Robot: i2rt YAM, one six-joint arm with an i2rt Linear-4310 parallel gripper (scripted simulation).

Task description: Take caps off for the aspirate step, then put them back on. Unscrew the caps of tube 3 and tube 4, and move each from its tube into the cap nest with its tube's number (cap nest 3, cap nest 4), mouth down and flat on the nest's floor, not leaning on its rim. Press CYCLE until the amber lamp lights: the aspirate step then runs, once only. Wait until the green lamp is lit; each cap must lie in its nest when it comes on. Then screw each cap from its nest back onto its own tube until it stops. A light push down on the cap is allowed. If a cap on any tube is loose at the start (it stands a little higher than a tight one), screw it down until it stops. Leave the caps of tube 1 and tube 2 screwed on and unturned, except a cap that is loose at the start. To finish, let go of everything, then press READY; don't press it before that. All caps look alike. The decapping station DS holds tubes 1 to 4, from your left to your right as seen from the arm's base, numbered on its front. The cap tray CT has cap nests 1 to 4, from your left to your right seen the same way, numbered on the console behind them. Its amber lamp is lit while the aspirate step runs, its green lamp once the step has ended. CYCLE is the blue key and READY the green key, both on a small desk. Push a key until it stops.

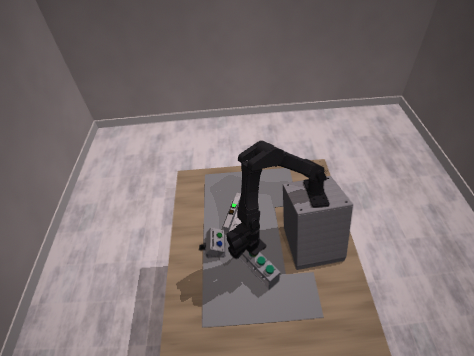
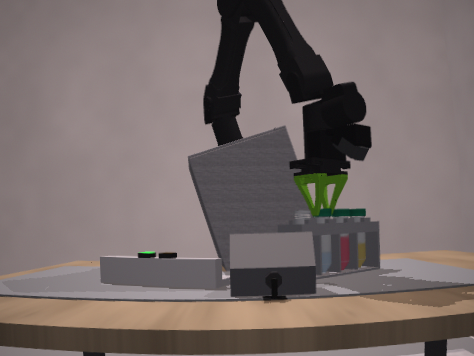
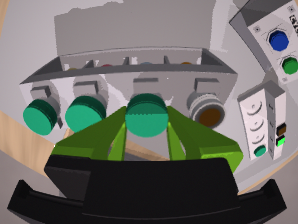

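You'd see a key desk in the pictures, and along with it the gripper, which is visible in image 3 too.
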